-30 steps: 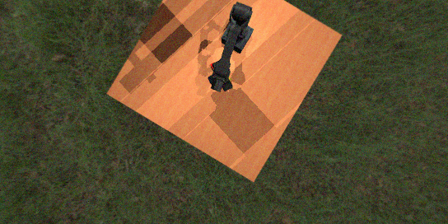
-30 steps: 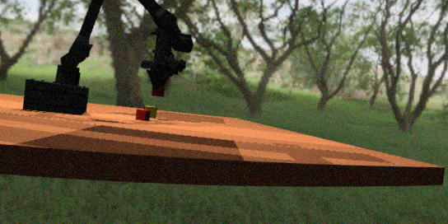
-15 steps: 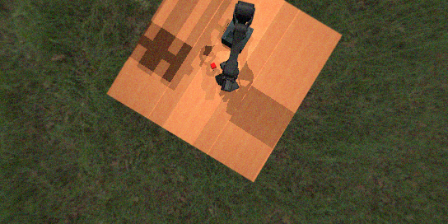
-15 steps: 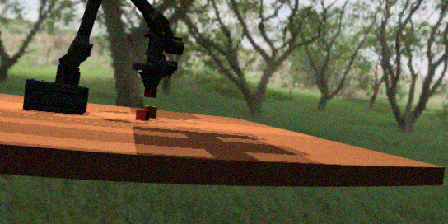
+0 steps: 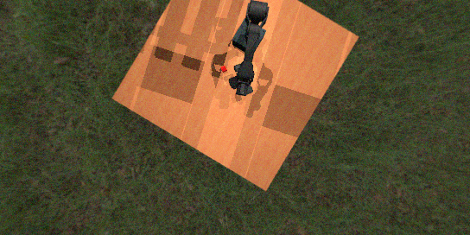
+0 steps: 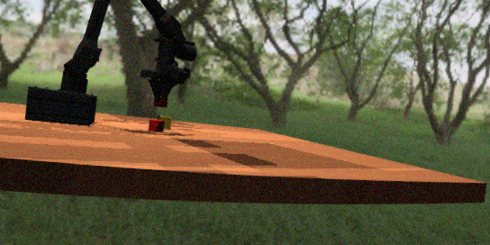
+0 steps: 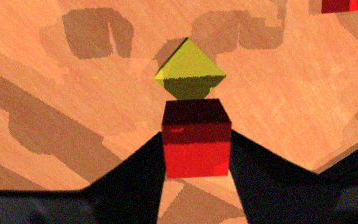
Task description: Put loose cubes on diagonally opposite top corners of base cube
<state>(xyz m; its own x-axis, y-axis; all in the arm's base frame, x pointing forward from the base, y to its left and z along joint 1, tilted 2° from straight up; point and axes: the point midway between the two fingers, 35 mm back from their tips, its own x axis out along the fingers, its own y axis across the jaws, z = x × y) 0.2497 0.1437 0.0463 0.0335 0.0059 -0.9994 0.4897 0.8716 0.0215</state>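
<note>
Now: the yellow base cube 2 cm ahead of my gripper tip, 1 cm to the right of it and 7 cm below it. Round my gripper tip: red cube right at my gripper tip.
</note>
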